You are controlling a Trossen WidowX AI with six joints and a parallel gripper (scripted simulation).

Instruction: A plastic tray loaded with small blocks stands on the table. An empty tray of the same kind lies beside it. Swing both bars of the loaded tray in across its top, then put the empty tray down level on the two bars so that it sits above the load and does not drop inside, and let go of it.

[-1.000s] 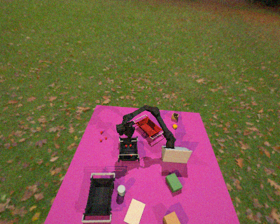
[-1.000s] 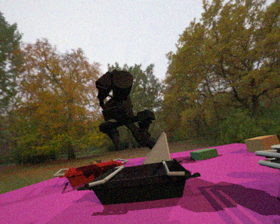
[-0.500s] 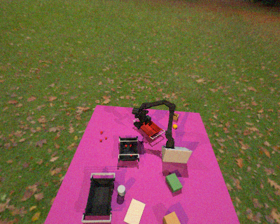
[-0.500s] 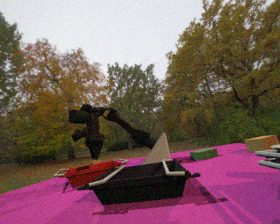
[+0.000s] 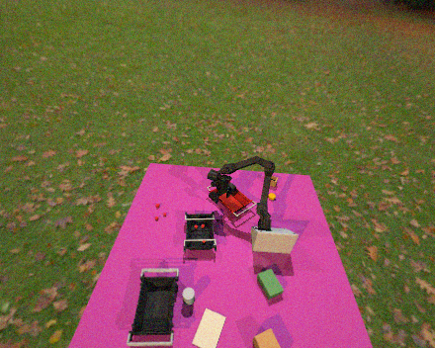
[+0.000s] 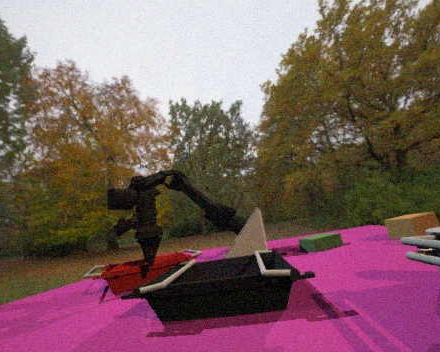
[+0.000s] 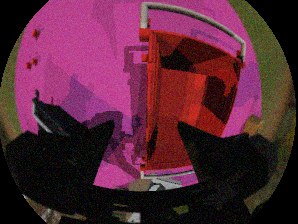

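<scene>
The red tray lies 7 cm behind my gripper tip, 4 cm to the right of it and 1 cm below it. Round my gripper tip: slab (72 cm to the left, 11 cm ahead, 6 cm below); green block (54 cm to the left, 20 cm behind, 4 cm below); brown box (82 cm to the left, 13 cm behind, 3 cm below).
</scene>
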